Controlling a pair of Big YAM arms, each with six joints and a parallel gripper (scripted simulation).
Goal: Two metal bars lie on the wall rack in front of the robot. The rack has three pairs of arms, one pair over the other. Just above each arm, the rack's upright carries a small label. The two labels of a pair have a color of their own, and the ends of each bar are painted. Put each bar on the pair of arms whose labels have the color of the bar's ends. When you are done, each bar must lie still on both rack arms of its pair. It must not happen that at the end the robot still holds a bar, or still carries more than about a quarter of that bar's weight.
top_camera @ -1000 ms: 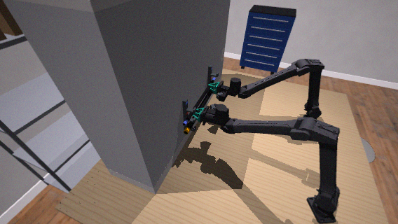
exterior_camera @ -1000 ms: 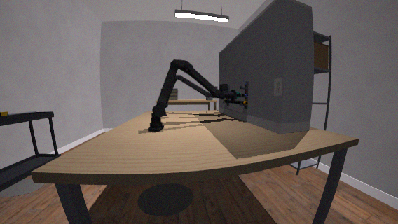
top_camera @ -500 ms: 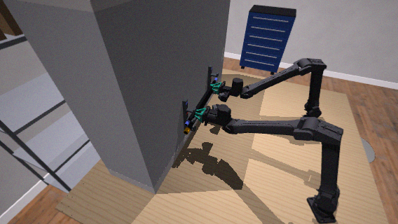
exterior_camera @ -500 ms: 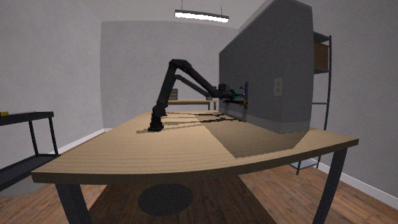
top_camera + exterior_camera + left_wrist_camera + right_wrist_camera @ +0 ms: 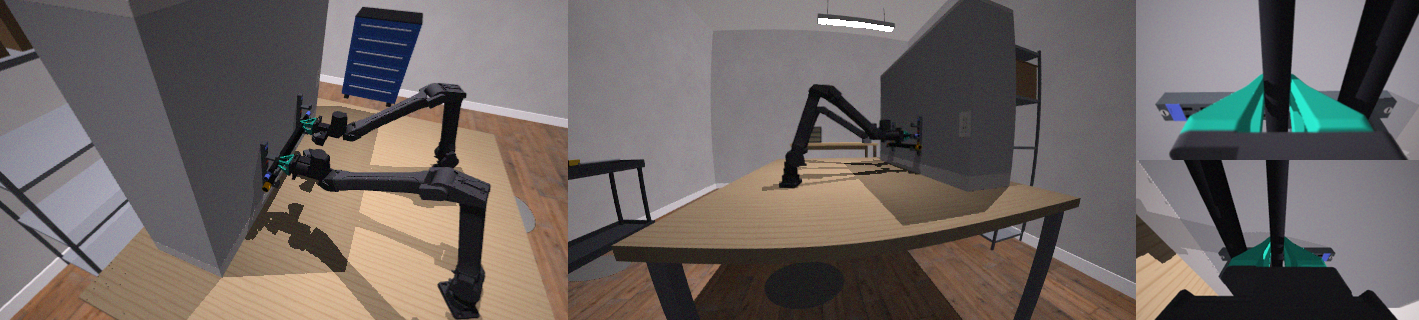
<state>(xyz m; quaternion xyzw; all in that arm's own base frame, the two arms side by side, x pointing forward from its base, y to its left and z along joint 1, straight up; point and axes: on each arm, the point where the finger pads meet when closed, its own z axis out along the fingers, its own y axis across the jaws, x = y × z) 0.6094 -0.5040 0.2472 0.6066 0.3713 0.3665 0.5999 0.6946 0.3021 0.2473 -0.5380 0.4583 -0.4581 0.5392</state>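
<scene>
Right now the blue-ended bar is 150 mm to the right of my left hand and 10 mm behind it. Also, from my left hand: orange-ended bar (150 mm to the right, 70 mm below); then grey wall block (200 mm above, 180 mm to the right, 180 mm ahead).
</scene>
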